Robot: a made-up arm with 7 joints. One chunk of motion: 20 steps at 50 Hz.
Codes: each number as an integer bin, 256 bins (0 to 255) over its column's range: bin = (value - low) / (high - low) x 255, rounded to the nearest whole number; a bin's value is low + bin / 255 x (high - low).
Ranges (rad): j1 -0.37..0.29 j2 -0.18..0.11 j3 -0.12..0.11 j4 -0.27..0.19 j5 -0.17..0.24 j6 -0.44..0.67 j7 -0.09..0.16
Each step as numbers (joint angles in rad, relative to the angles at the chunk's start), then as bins.
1 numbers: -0.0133 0.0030 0.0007 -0.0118 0.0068 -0.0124 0.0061
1 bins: 138 161 134 143 110 98 98
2 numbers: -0.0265 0.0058 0.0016 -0.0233 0.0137 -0.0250 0.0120
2 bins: 133 163 135 137 114 95 104
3 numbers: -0.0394 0.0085 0.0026 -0.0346 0.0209 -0.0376 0.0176
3 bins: 128 166 136 130 119 92 110
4 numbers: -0.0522 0.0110 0.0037 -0.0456 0.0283 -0.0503 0.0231
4 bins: 123 168 137 124 123 90 115
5 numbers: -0.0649 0.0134 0.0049 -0.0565 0.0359 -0.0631 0.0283
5 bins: 118 170 138 118 128 87 121
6 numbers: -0.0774 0.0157 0.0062 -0.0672 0.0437 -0.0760 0.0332
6 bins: 113 172 140 112 133 84 126
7 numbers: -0.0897 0.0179 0.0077 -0.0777 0.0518 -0.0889 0.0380
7 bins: 108 174 142 107 138 81 131
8 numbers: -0.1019 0.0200 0.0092 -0.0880 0.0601 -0.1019 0.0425
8 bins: 104 176 143 101 143 78 135
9 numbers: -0.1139 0.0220 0.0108 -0.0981 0.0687 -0.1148 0.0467
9 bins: 99 178 145 95 148 75 139
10 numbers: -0.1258 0.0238 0.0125 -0.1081 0.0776 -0.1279 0.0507
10 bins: 94 179 147 90 154 72 144
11 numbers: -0.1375 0.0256 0.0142 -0.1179 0.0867 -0.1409 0.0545
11 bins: 90 181 149 84 160 69 147
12 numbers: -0.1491 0.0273 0.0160 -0.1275 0.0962 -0.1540 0.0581
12 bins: 85 182 151 79 166 66 151
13 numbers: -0.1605 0.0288 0.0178 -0.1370 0.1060 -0.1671 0.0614
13 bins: 81 184 153 74 172 63 154
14 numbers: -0.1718 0.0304 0.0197 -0.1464 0.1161 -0.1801 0.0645
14 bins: 77 185 155 69 178 60 158
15 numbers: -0.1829 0.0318 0.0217 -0.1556 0.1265 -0.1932 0.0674
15 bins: 72 186 157 63 184 57 161
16 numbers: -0.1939 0.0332 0.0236 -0.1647 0.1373 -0.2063 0.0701
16 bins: 68 187 159 58 191 54 163
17 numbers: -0.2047 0.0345 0.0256 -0.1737 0.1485 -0.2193 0.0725
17 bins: 64 189 161 53 198 51 166
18 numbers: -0.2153 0.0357 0.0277 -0.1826 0.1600 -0.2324 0.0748
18 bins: 60 190 164 48 205 48 168
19 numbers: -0.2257 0.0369 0.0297 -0.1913 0.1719 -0.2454 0.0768
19 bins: 56 191 166 44 213 45 170
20 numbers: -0.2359 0.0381 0.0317 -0.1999 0.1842 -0.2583 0.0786
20 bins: 52 192 168 39 220 42 172
